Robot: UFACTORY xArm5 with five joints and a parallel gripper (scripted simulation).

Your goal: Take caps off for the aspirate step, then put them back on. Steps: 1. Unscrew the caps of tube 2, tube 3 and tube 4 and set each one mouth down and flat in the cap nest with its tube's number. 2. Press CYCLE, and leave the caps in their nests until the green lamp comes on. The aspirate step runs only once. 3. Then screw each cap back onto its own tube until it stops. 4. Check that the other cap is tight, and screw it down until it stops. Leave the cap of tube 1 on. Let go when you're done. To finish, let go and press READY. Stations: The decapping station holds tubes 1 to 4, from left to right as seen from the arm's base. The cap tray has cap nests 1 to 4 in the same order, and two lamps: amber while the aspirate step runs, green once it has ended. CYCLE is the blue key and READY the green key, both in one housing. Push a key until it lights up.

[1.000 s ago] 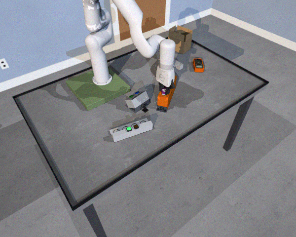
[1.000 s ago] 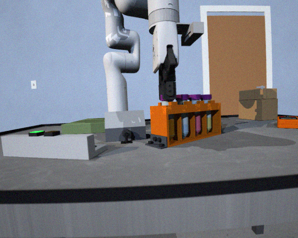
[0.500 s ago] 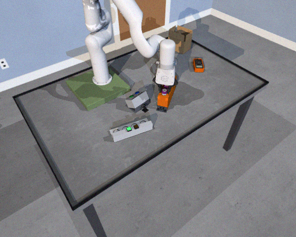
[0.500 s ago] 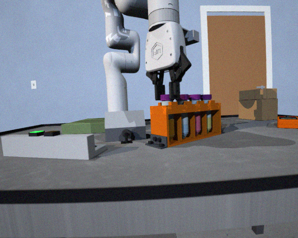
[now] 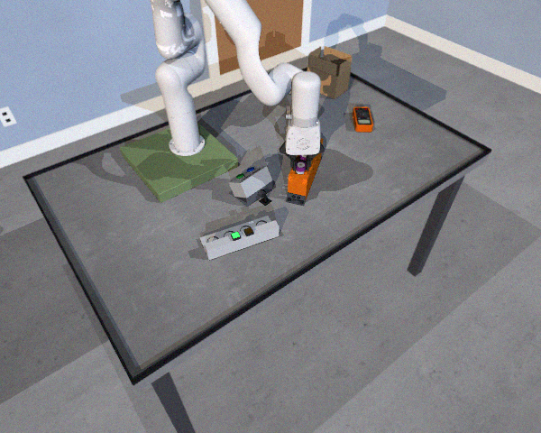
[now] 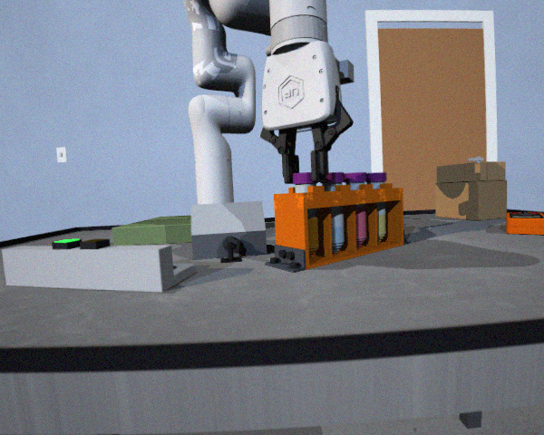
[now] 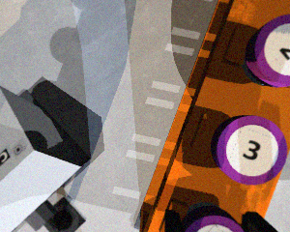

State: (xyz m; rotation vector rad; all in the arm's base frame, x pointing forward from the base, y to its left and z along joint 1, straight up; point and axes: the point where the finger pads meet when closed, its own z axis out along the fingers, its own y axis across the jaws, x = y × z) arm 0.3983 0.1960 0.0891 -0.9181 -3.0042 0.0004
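Right now my hand is 150 mm to the left of the green READY key, 120 mm past it and 60 mm above it. From my hand the other things lie so: tube (80 mm to the left, 80 mm below, 60 mm behind); then grey key housing (130 mm to the right, 110 mm behind, 70 mm below); then blue CYCLE key (130 mm behind, 100 mm to the right, 60 mm below).
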